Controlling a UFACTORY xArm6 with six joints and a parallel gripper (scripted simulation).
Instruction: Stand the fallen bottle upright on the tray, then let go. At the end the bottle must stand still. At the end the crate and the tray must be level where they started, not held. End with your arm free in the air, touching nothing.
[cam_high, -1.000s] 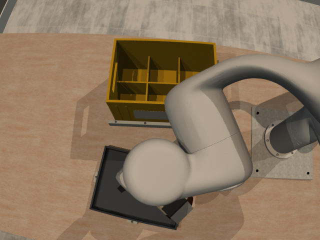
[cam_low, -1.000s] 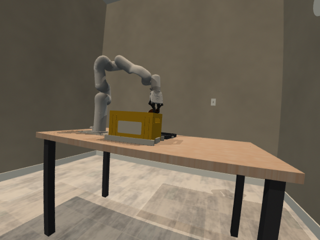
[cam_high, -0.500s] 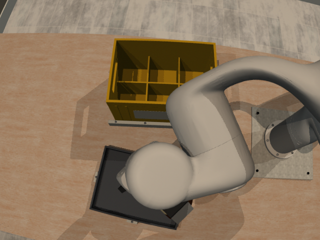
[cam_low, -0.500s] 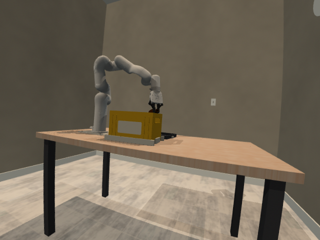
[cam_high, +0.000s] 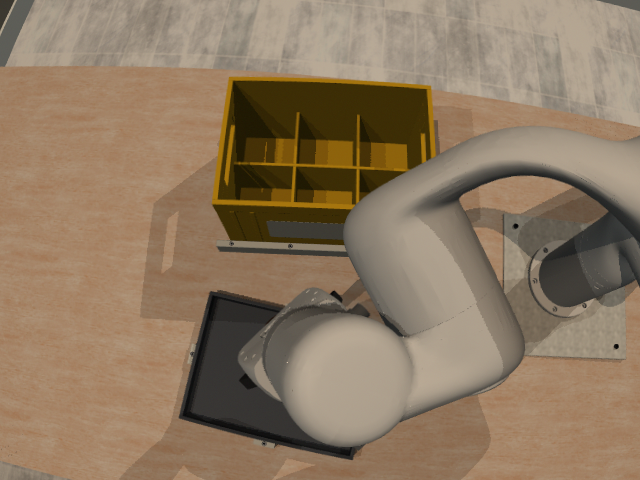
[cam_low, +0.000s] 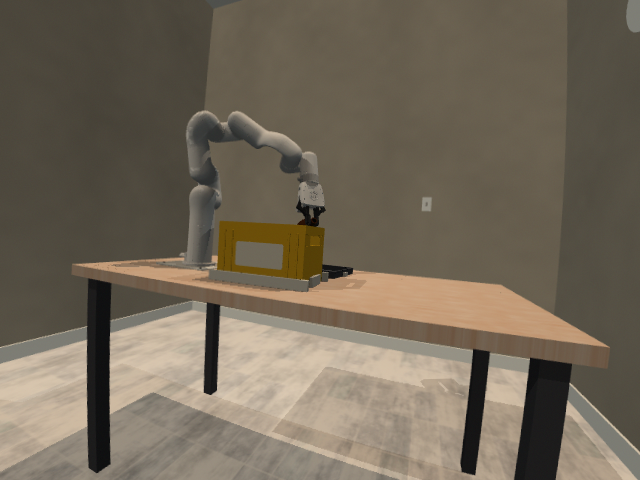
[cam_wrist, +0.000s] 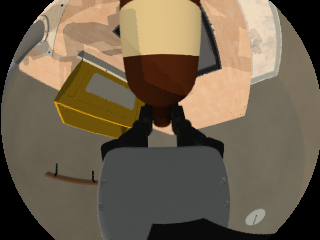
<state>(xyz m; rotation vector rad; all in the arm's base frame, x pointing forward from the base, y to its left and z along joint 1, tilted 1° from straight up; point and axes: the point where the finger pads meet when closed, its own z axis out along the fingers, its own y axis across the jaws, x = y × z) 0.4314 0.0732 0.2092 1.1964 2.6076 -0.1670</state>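
Now: the brown bottle 4 cm to the left of my hand, 3 cm below it and 3 cm behind it. From my hand the other things lie so: yellow crate 24 cm to the right, 12 cm below, 6 cm behind; dark tray 19 cm below, 4 cm to the left, 2 cm ahead.
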